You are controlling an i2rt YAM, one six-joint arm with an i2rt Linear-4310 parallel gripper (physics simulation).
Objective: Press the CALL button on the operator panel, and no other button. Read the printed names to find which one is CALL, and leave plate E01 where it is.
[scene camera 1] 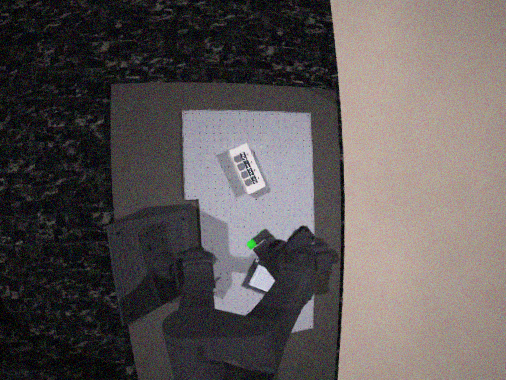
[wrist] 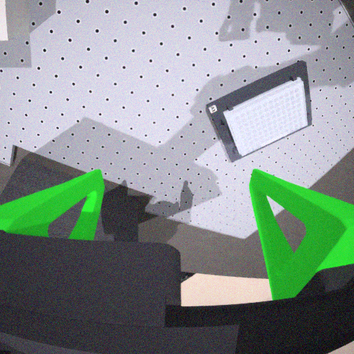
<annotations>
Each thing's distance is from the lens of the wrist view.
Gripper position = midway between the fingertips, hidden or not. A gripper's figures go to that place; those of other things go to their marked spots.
my gripper (wrist: 176, 177): 13 cm
white plate (wrist: 270, 115): 34 cm
</annotations>
